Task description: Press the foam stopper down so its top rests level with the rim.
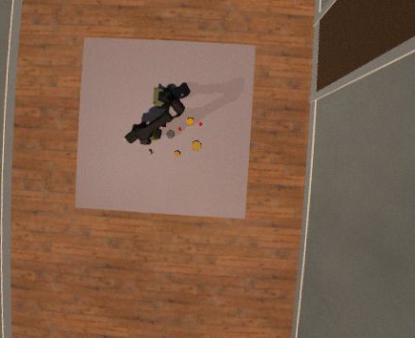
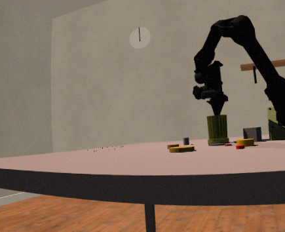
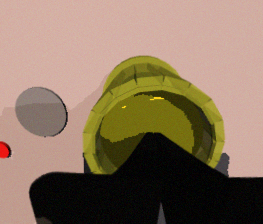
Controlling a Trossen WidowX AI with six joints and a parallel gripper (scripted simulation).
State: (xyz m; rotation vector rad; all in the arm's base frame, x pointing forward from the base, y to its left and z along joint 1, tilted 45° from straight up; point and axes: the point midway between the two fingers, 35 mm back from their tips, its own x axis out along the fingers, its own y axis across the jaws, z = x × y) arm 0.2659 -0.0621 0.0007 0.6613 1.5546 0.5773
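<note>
Now: the foam stopper 5 cm below my hand. Round my hand: grey block: 14 cm behind, 6 cm to the left, 11 cm below; grey disc: 1 cm behind, 12 cm to the left, 13 cm below; small grey cylinder: 14 cm ahead, 1 cm to the right, 12 cm below.
</note>
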